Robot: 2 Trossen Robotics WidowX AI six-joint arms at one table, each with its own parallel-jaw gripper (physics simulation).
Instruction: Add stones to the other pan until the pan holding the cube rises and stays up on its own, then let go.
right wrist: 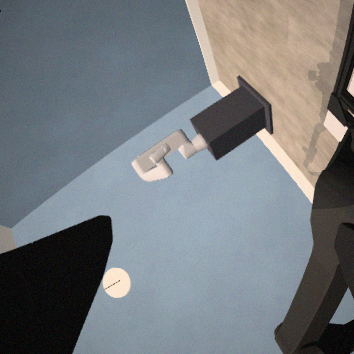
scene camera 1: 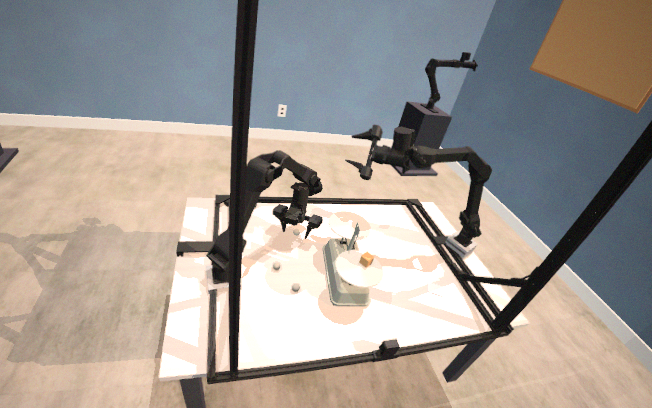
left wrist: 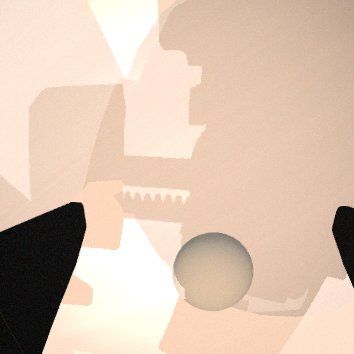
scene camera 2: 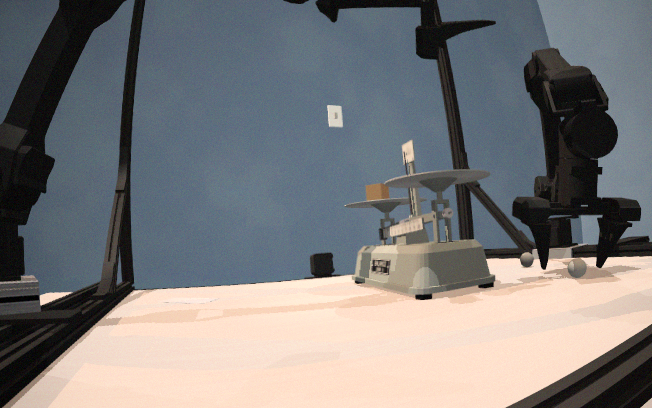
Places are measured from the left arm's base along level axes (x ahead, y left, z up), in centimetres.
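Pixels of known places: left gripper, fingertip midpoint: (scene camera 1: 294, 235) (left wrist: 215, 218) (scene camera 2: 571, 268); right gripper, fingertip midpoint: (right wrist: 230, 233) (scene camera 1: 348, 148); left arm's base at its link origin: (scene camera 1: 223, 275) (scene camera 2: 560, 246); right arm's base at its link origin: (scene camera 1: 463, 240).
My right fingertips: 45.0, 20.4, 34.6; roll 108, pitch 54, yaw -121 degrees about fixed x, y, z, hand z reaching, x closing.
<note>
For each thing: its top centre in the pictures, then the offset to it from my right fingertips, as dx, dy, dz. "spot": a spot on its surface instead. Level surfaces: height alone.
- orange cube at its top centre: (scene camera 2: 377, 185) (scene camera 1: 367, 256) -3.4, -33.9, -19.3
- lower pan at its top centre: (scene camera 2: 386, 202) (scene camera 1: 359, 267) -6.1, -35.3, -22.3
- round grey stone at its top centre: (left wrist: 212, 293) (scene camera 2: 576, 257) (scene camera 1: 297, 229) -15.0, -2.8, -34.0
- white table at its surface level: dz -36.7
- small black box at a spot on its surface: (scene camera 2: 321, 264) spot: -2.6, -55.6, -33.7
An orange cube (scene camera 1: 366, 259) (scene camera 2: 377, 192) sits on the lower pan (scene camera 1: 352, 272) (scene camera 2: 360, 204) of the grey-green balance (scene camera 1: 349, 296) (scene camera 2: 450, 265). The other pan (scene camera 2: 450, 175) stands higher; no stone shows above its rim in scene camera 2. My left gripper (scene camera 1: 295, 234) (scene camera 2: 573, 267) (left wrist: 215, 218) is open, pointing down low over the table, with a round grey stone (scene camera 1: 296, 232) (scene camera 2: 577, 268) (left wrist: 213, 271) between its spread fingers, ungripped. Two more stones (scene camera 1: 277, 265) (scene camera 1: 296, 287) lie left of the balance in scene camera 1. My right gripper (scene camera 1: 350, 148) is open and empty, high above the table's back edge.
The white table (scene camera 1: 300, 340) is bordered by a black frame (scene camera 1: 300, 370). A black upright post (scene camera 1: 240, 150) crosses scene camera 1. A small black box (scene camera 1: 389, 348) (scene camera 2: 321, 264) sits on the frame. Another robot arm stands on a dark pedestal (scene camera 1: 425, 125) behind the table.
</note>
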